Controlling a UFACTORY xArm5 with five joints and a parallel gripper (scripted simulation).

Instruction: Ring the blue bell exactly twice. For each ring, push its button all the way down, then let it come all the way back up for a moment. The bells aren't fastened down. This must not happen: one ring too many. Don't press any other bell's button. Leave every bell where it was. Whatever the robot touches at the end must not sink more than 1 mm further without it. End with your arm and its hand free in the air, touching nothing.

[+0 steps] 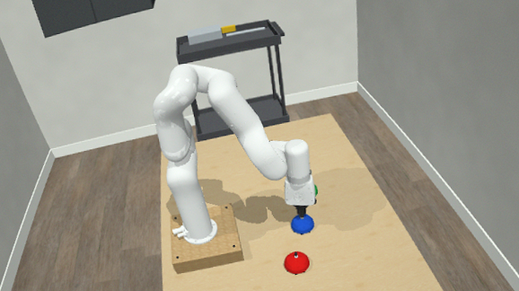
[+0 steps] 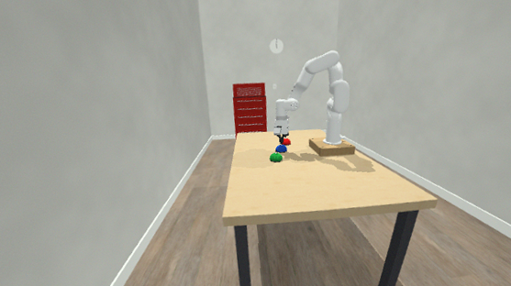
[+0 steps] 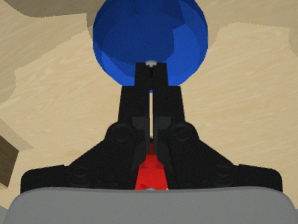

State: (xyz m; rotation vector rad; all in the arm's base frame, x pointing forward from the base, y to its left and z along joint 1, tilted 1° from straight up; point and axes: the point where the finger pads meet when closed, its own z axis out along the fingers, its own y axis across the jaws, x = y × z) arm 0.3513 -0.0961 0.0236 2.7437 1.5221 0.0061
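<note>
Now: hand 4 cm above the blue bell. Round my hand: green bell: 9 cm ahead, 15 cm to the left, 4 cm below; red bell: 9 cm behind, 15 cm to the right, 4 cm below.
</note>
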